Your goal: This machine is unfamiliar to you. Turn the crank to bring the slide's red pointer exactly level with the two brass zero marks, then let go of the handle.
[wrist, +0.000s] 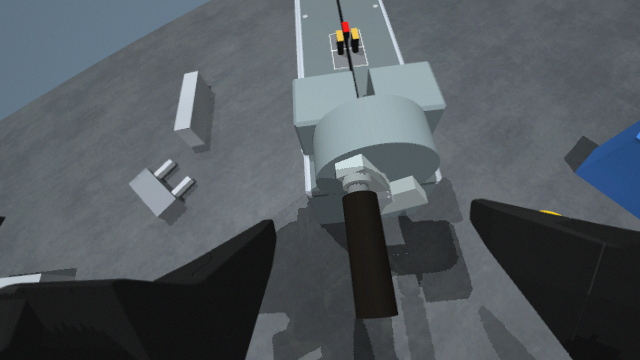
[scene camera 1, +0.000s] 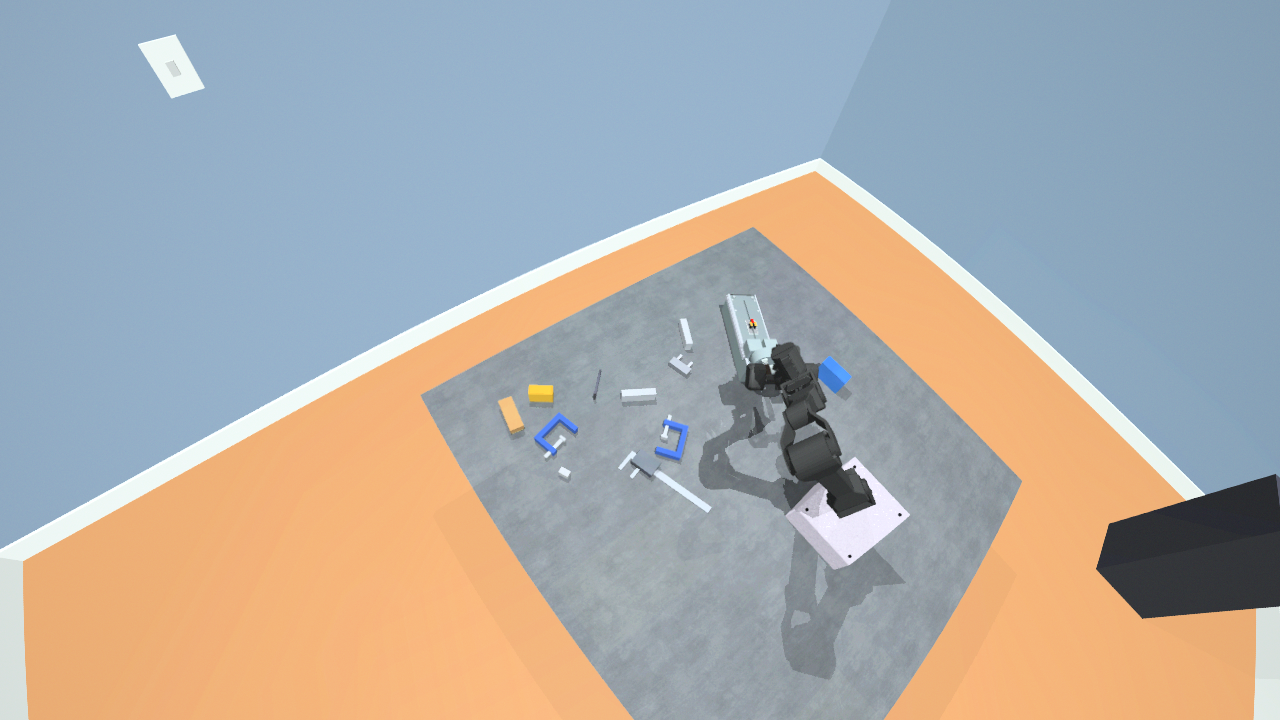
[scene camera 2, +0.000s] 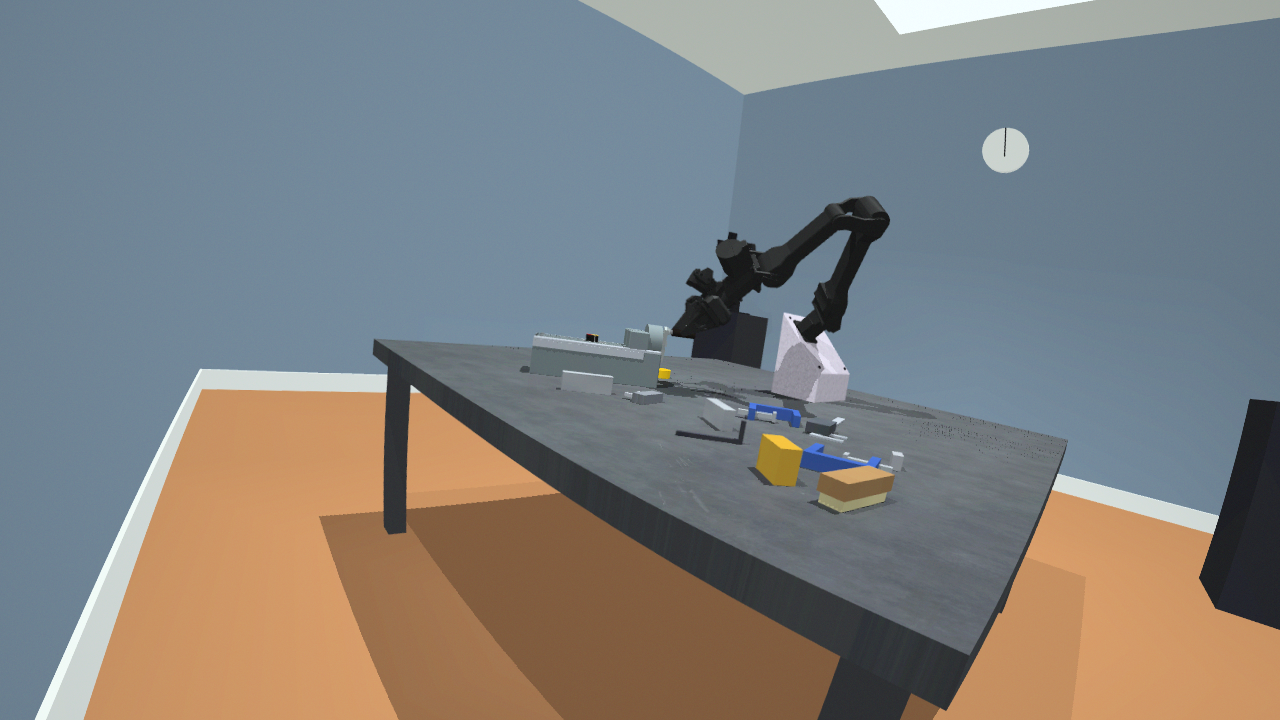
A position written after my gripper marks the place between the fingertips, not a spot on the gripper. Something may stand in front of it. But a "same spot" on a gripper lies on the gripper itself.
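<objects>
You'd see my gripper in the wrist view, and it shows in scene camera 1 (768,369) and in scene camera 2 as well. On my gripper, (wrist: 189,262) and (scene camera 2: 695,319) are the same spot.
</objects>
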